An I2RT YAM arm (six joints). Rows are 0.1 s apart.
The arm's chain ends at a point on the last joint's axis. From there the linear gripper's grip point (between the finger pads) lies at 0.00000 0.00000 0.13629 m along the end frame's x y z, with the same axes.
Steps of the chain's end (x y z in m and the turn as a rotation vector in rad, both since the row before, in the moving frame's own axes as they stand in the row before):
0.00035 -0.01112 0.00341 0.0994 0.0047 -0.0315
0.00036 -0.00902 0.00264 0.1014 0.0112 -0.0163
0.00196 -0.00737 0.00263 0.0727 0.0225 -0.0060
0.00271 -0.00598 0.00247 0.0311 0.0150 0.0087
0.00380 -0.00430 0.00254 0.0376 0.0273 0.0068
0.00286 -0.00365 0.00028 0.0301 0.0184 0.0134
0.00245 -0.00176 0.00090 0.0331 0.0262 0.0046
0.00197 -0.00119 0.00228 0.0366 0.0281 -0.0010
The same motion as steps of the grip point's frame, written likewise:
0.00078 -0.02465 0.00274 0.0994 0.0047 -0.0315
0.00177 -0.02283 0.00193 0.1014 0.0112 -0.0163
0.00499 -0.01728 0.00224 0.0727 0.0225 -0.0060
0.00477 -0.01021 0.00239 0.0311 0.0150 0.0087
0.00754 -0.00941 0.00239 0.0376 0.0273 0.0068
0.00539 -0.00773 0.00020 0.0301 0.0184 0.0134
0.00603 -0.00626 0.00078 0.0331 0.0262 0.0046
0.00580 -0.00618 0.00213 0.0366 0.0281 -0.0010

